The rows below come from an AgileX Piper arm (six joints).
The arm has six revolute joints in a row. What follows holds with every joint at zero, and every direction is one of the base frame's. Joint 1 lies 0.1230 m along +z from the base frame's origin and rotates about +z. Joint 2 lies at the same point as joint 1 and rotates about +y. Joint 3 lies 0.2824 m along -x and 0.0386 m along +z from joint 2 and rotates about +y. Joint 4 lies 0.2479 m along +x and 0.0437 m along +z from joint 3 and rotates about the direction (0.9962, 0, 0.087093). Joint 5 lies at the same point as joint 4 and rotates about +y. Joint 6 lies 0.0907 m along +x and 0.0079 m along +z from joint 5 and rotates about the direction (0.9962, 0, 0.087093). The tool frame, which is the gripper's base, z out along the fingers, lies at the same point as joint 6; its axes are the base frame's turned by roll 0.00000, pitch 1.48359 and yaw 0.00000 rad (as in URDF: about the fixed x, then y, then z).
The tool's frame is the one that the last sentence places.
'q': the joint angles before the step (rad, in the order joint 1, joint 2, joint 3, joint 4, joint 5, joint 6). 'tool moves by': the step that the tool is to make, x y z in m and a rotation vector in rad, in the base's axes. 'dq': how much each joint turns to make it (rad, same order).
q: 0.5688, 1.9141, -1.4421, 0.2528, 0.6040, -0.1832
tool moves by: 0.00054, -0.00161, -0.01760, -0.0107, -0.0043, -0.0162
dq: 0.0001, 0.0184, 0.0441, -0.0101, -0.0633, 0.0075
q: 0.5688, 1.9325, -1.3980, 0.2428, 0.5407, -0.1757
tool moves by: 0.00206, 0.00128, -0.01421, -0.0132, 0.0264, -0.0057
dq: 0.0000, 0.0318, 0.0039, 0.0018, -0.0070, 0.0041
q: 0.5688, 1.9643, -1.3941, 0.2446, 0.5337, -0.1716
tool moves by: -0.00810, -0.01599, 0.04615, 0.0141, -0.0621, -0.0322
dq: -0.0164, -0.1181, 0.0000, -0.0681, 0.0520, 0.0653
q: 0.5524, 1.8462, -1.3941, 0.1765, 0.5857, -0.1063
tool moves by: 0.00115, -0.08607, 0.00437, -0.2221, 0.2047, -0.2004
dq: -0.1740, -0.0695, 0.0308, -0.1886, 0.3151, 0.1300
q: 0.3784, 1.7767, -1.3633, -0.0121, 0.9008, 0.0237
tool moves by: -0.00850, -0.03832, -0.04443, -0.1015, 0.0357, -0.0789
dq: -0.0716, 0.0000, 0.1805, -0.1165, -0.1096, 0.0646
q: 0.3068, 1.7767, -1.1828, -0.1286, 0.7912, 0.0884
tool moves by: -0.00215, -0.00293, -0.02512, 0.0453, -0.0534, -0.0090
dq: -0.0134, 0.0167, 0.0953, 0.0176, -0.1774, 0.0044
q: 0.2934, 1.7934, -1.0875, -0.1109, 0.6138, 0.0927
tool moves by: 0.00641, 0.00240, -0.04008, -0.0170, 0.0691, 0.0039
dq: 0.0000, 0.1141, 0.0055, 0.0004, -0.0489, 0.0001
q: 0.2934, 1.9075, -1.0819, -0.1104, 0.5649, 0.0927
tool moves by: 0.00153, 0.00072, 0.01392, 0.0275, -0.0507, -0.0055
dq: -0.0019, -0.0355, -0.0041, 0.0164, -0.0174, -0.0061
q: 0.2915, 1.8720, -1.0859, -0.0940, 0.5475, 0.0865
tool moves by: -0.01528, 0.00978, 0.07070, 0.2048, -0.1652, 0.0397
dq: 0.0000, -0.2007, 0.0036, 0.2964, -0.0141, -0.2286
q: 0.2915, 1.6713, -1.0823, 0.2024, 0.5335, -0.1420
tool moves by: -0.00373, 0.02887, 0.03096, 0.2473, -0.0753, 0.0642
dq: 0.0337, -0.0396, -0.0334, 0.4233, -0.0186, -0.2846
